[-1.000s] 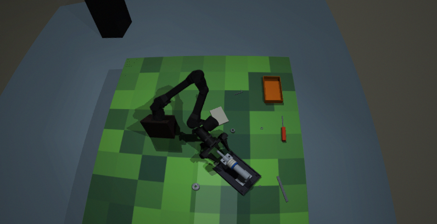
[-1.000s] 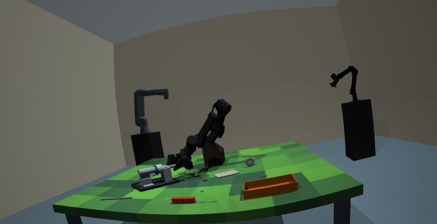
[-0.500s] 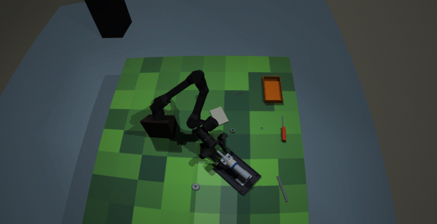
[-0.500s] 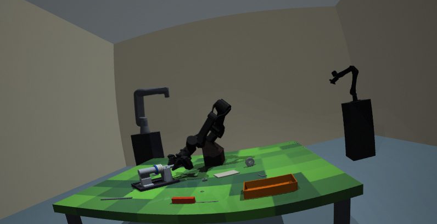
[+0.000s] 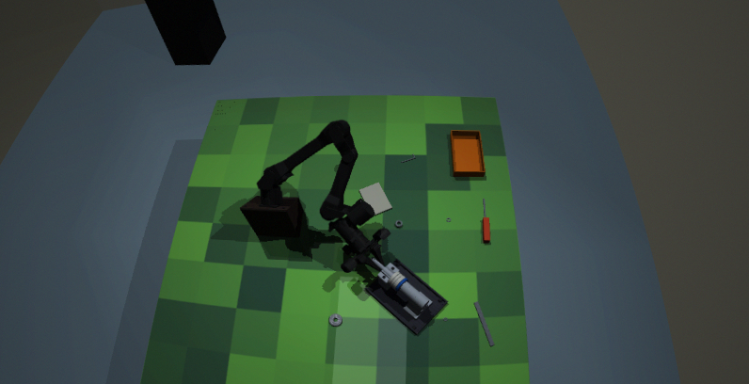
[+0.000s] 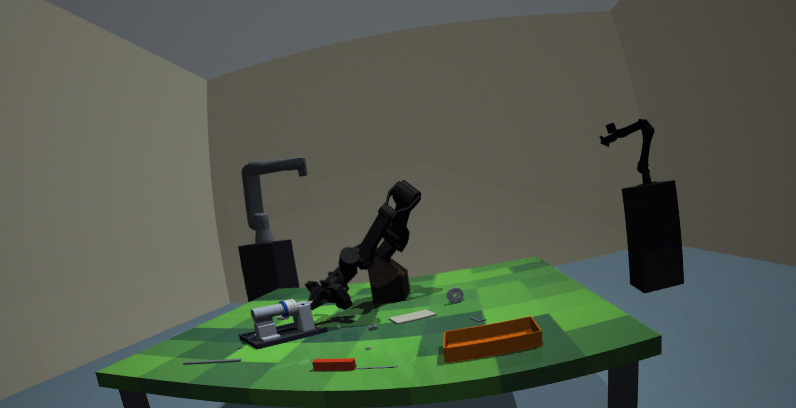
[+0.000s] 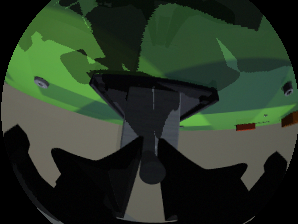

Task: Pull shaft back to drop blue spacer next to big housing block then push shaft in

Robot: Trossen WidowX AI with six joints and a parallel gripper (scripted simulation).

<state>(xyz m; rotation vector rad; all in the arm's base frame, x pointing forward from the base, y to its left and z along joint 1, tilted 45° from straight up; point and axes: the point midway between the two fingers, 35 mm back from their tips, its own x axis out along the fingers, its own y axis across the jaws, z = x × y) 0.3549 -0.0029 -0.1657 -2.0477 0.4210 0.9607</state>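
My gripper tip is 7 cm short of the blue spacer, 5 cm to the left of it and 2 cm below it. Round my gripper tip: white plate (29 cm to the left, 7 cm behind, 6 cm below); then shaft (3 cm ahead, 2 cm to the right, 2 cm above); then red-handled screwdriver (34 cm ahead, 25 cm to the left, 6 cm below).
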